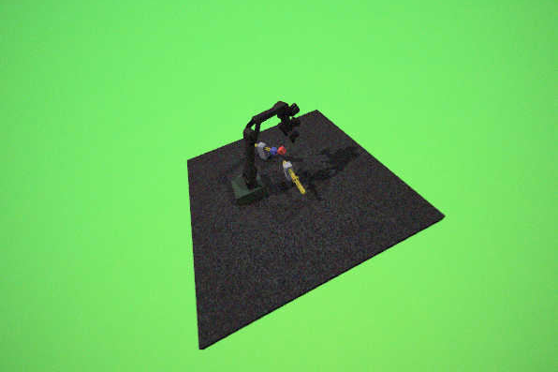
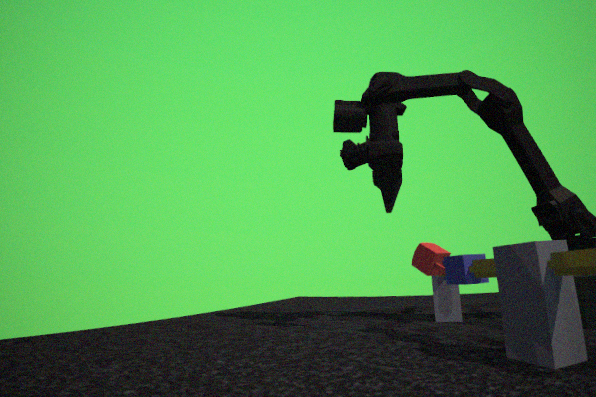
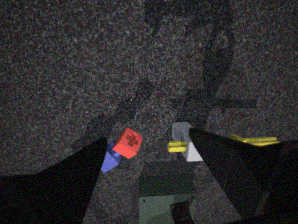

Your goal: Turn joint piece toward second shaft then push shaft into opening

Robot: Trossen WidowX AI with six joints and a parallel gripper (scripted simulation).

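Now: the red joint piece 10 cm below my gripper tip, 6 cm behind it and 5 cm to the left of it.
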